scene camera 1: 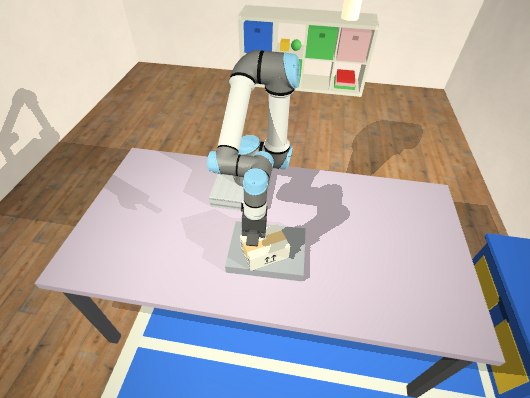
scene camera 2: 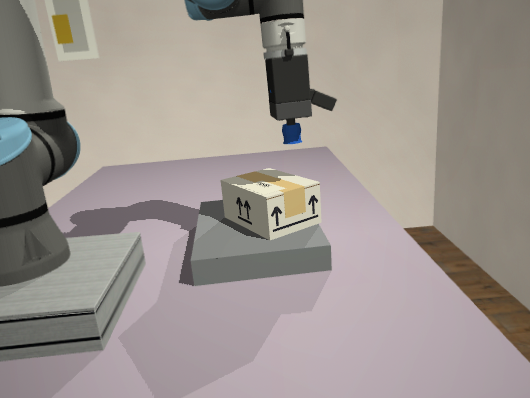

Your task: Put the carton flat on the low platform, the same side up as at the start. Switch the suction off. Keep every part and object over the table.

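Frame: origin at the arm's base, x ahead, y left, z up, level; millimetres.
Seen in the pictures: hand, tool point: (scene camera 2: 292, 142); arm's base, link origin: (scene camera 2: 20, 264).
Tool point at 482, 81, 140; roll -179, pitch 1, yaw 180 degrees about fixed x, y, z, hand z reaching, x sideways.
Offsets run from my tool point to a thing's top centre, as dx, dy, dz. Level surfaces: height alone.
The carton @[-48, +38, -79] (scene camera 1: 269, 250) (scene camera 2: 271, 204) is cream with tan tape and black arrows that point up. It rests flat on the low grey platform @[-79, +47, -161] (scene camera 1: 235, 266) (scene camera 2: 260, 263), turned at an angle to the platform's edges, with its taped face on top. My gripper (scene camera 2: 292, 143), a blue suction cup under a black body, is open and empty. In scene camera 2 it hangs above the carton with a clear gap between them. In scene camera 1 the black body hides the cup and part of the carton's top.
The lilac table @[dz -210] (scene camera 1: 150, 240) (scene camera 2: 400, 320) bears the platform and the arm's ribbed grey base block (scene camera 1: 225, 194) (scene camera 2: 55, 297). A blue cabinet (scene camera 1: 515, 260) stands by the table's right end in scene camera 1. A cube shelf (scene camera 1: 310, 16) stands far behind the arm.
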